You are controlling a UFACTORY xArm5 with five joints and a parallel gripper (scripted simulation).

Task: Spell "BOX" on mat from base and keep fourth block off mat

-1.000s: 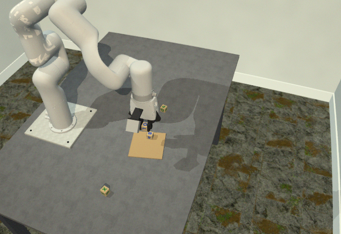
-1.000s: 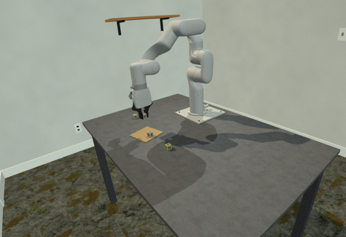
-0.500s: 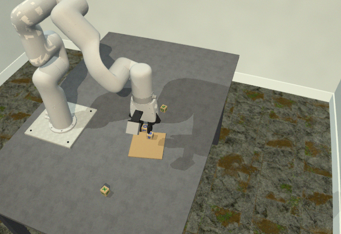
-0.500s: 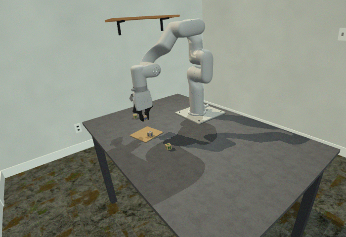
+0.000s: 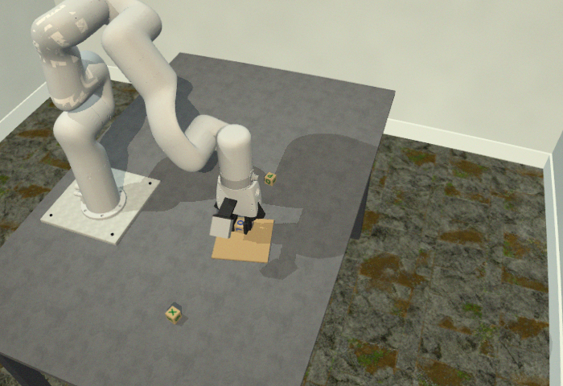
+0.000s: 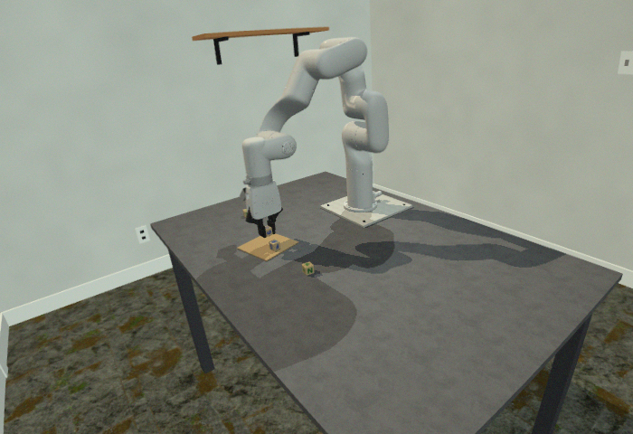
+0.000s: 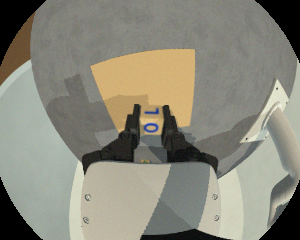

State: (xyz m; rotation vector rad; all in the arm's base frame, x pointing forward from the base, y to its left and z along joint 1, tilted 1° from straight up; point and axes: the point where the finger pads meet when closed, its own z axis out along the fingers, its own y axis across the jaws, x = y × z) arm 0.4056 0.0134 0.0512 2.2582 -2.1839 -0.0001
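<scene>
Now: the tan mat 6 cm below my hand. The rest, counted from my hand: X block: 6 cm behind, 27 cm to the right, 5 cm below; B block: 4 cm to the left, 4 cm below; O block: 1 cm below.
</scene>
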